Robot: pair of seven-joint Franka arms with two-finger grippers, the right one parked.
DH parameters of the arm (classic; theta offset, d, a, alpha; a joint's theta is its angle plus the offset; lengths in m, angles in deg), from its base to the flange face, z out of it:
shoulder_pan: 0 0.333 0 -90
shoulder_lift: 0 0 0 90
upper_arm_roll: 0 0.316 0.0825 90
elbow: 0 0 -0.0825 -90
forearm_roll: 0 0.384 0 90
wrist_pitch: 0 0 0.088 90
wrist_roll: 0 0.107 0 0
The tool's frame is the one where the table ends.
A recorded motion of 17 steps. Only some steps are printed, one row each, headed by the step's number.
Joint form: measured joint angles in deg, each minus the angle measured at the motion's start. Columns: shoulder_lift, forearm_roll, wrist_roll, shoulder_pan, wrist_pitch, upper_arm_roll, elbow.
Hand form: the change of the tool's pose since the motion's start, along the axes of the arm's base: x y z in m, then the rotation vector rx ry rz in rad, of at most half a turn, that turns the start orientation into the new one. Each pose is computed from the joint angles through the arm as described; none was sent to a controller.
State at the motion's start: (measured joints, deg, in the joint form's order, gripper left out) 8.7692 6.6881 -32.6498 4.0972 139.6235 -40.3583 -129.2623
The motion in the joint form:
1: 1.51 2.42 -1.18 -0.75 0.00 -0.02 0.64
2: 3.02 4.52 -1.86 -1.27 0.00 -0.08 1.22
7: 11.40 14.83 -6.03 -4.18 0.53 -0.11 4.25
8: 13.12 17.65 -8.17 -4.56 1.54 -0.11 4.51
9: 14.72 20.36 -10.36 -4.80 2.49 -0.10 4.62
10: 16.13 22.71 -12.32 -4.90 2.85 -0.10 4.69
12: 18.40 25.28 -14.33 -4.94 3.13 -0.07 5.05
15: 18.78 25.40 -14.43 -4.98 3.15 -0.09 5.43
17: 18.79 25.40 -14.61 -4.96 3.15 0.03 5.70
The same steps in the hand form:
1: -0.0016 -0.0075 -0.0062 0.0125 -0.0015 -0.0220
2: -0.0025 -0.0135 -0.0129 0.0224 -0.0005 -0.0455
7: -0.0100 -0.0443 -0.0527 0.0557 0.0080 -0.1480
8: -0.0121 -0.0494 -0.0622 0.0563 -0.0013 -0.1537
9: -0.0145 -0.0529 -0.0719 0.0570 -0.0086 -0.1556
10: -0.0168 -0.0545 -0.0814 0.0632 -0.0094 -0.1549
12: -0.0187 -0.0560 -0.0956 0.0677 -0.0005 -0.1539
15: -0.0174 -0.0574 -0.0960 0.0639 -0.0004 -0.1528
17: -0.0149 -0.0571 -0.0948 0.0623 -0.0037 -0.1460

